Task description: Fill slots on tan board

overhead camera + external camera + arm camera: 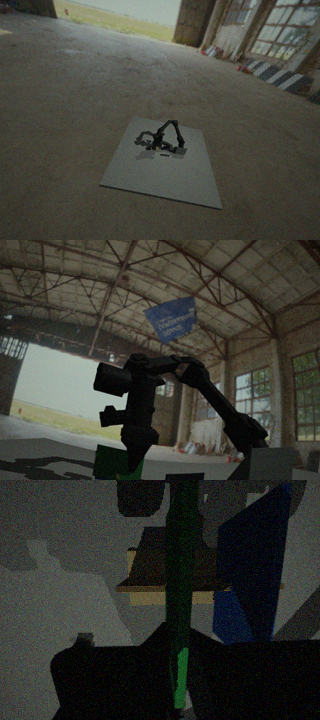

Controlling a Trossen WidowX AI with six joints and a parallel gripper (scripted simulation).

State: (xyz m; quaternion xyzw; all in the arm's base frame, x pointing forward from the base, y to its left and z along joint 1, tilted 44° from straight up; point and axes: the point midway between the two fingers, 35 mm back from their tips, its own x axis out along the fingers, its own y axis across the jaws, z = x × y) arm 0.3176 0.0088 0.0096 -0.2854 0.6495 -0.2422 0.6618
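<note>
Right now my gripper tip is 30 mm short of the green board. From my gripper tip the other things lie so: tan board: 40 mm below, 30 mm ahead, 20 mm to the right; dark flat piece: 120 mm behind, 40 mm below, 10 mm to the right; blue board: 50 mm to the right, 30 mm ahead, 10 mm below.
</note>
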